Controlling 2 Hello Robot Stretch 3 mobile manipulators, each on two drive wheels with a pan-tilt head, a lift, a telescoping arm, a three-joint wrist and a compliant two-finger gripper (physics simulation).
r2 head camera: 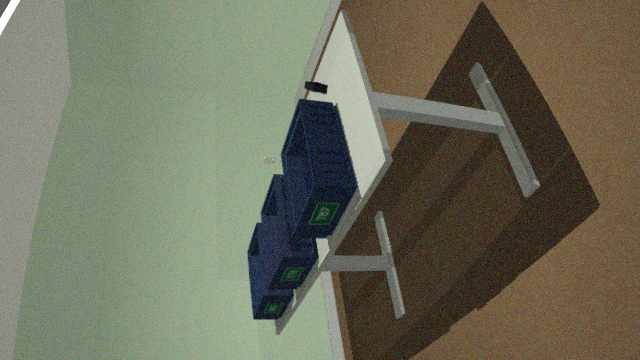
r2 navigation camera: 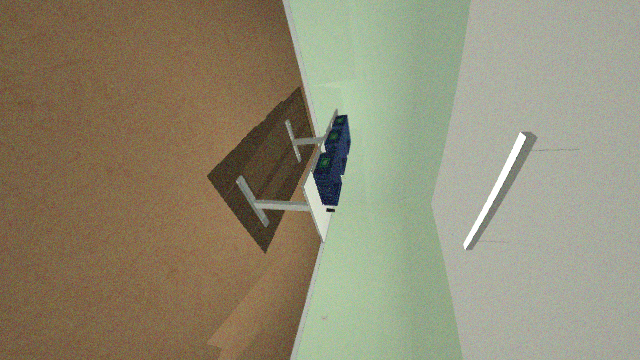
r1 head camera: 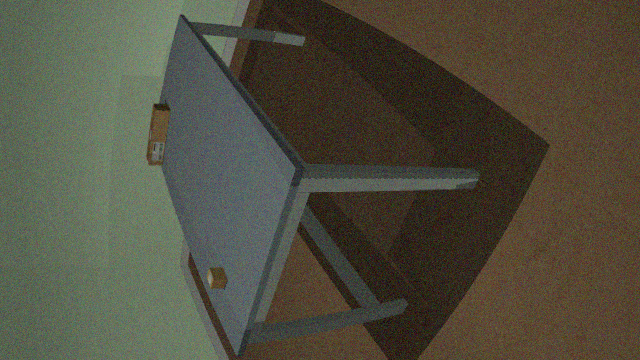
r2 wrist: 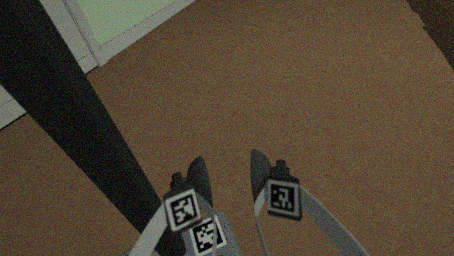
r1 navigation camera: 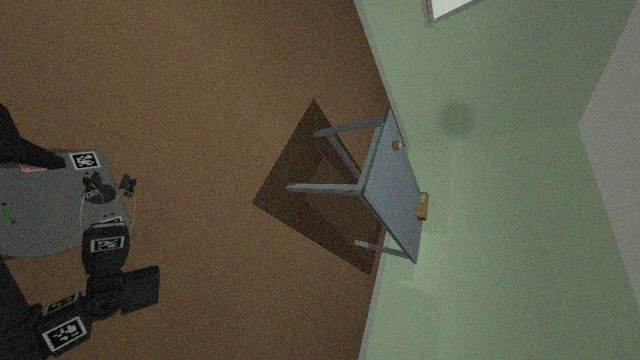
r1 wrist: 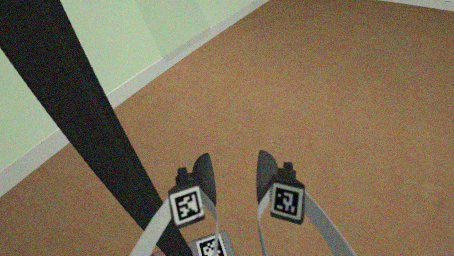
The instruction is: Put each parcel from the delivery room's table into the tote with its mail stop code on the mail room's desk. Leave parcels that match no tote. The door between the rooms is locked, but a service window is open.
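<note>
A long brown parcel point(r1 head camera: 159, 127) point(r1 navigation camera: 423, 206) with a white label and a small brown parcel point(r1 head camera: 217, 278) point(r1 navigation camera: 396, 145) stand apart on the grey table point(r1 head camera: 225, 150) point(r1 navigation camera: 395, 185). Their codes are unreadable. r1's gripper point(r1 navigation camera: 111, 184) point(r1 wrist: 236, 176) is open and empty, away from the table. Three blue totes stand in a row on the white desk point(r2 head camera: 362, 135) point(r2 navigation camera: 316, 205): the near tote point(r2 head camera: 325, 150) point(r2 navigation camera: 327, 187), the middle tote point(r2 head camera: 306, 262) point(r2 navigation camera: 341, 142) and the far tote point(r2 head camera: 257, 290) point(r2 navigation camera: 345, 127). Their green labels are too blurred to read surely. r2's gripper point(r2 wrist: 229, 175) is open and empty above the floor.
A small black object point(r2 head camera: 316, 87) point(r2 navigation camera: 330, 210) lies on the desk beside the near tote. Both the table and the desk stand near pale green walls. A bright framed panel point(r1 navigation camera: 452, 7) shows on r1's wall. A ceiling lamp point(r2 navigation camera: 495, 192) hangs in r2's room.
</note>
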